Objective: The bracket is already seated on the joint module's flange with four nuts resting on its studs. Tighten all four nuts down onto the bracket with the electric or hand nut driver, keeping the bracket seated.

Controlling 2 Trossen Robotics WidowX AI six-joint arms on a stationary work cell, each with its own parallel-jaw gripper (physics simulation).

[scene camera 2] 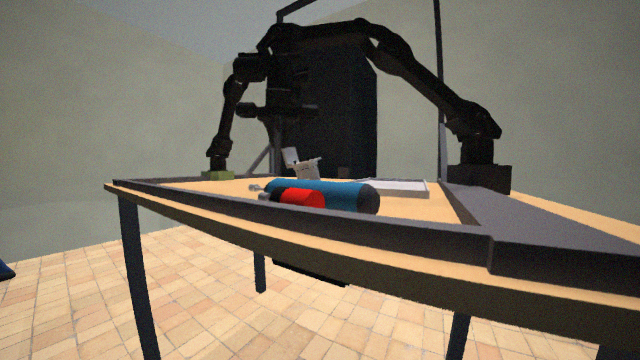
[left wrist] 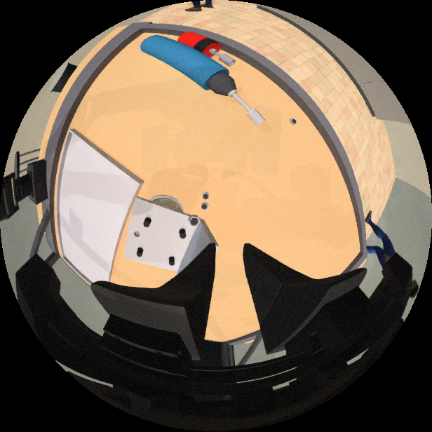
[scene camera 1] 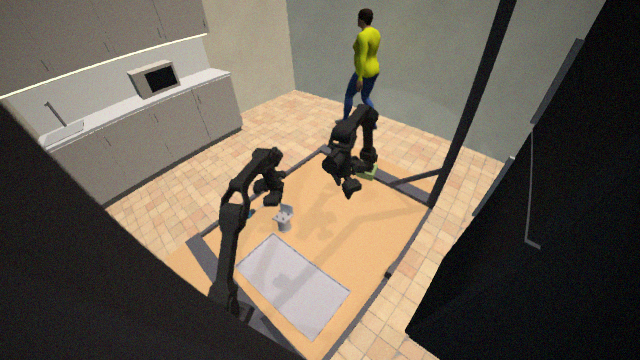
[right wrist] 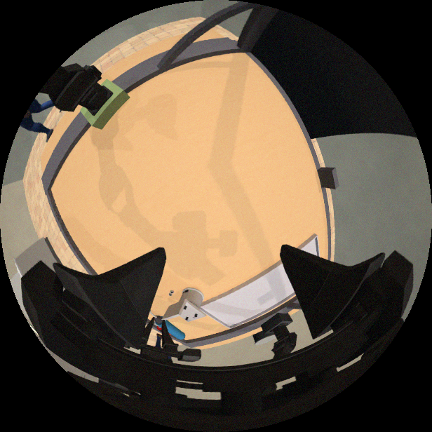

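Seen in the pictures: left gripper, fingertip midpoint: (scene camera 2: 278, 148) (scene camera 1: 280, 200); right gripper, fingertip midpoint: (scene camera 2: 290, 132) (scene camera 1: 343, 192); left arm's base at its link origin: (scene camera 1: 231, 313); right arm's base at its link origin: (scene camera 2: 217, 170) (scene camera 1: 367, 167).
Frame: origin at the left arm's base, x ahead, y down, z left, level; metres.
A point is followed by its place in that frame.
The pale bracket (scene camera 1: 286, 209) {x 0.462, y -0.016, z -0.012 m} (scene camera 2: 289, 157) {x 0.465, y -0.014, z 0.006 m} (left wrist: 161, 240) (right wrist: 190, 311) sits on the joint module (scene camera 1: 284, 227) {x 0.396, y 0.026, z -0.023 m} (scene camera 2: 307, 172) {x 0.418, y 0.022, z 0.020 m} (left wrist: 167, 201) (right wrist: 194, 296). Dark studs poke through its plate, with no nuts visible on them. One nut (left wrist: 194, 220) lies by the bracket's bend; two nuts, one (left wrist: 205, 196) above the other (left wrist: 204, 206), and a third (left wrist: 293, 121) farther off lie on the table. The blue driver (scene camera 2: 325, 190) {x 0.356, y 0.036, z 0.257 m} (left wrist: 175, 57) (right wrist: 173, 331) and red driver (scene camera 2: 304, 198) {x 0.375, y 0.041, z 0.286 m} (left wrist: 190, 41) lie by the table edge. My left gripper (left wrist: 228, 248) is slightly open, empty, above the bracket. My right gripper (right wrist: 224, 253) is wide open, empty, above the table.
A shallow white tray (scene camera 1: 295, 285) {x 0.182, y 0.064, z -0.152 m} (left wrist: 95, 200) (right wrist: 250, 302) lies beside the joint module. Dark rails (scene camera 2: 350, 227) {x 0.331, y 0.055, z 0.332 m} border the table. A green block (scene camera 1: 369, 173) {x 0.839, y 0.026, z -0.327 m} (scene camera 2: 218, 175) {x 0.843, y 0.044, z -0.254 m} (right wrist: 112, 106) is under the right arm's base. A person in yellow (scene camera 1: 367, 52) stands beyond the table.
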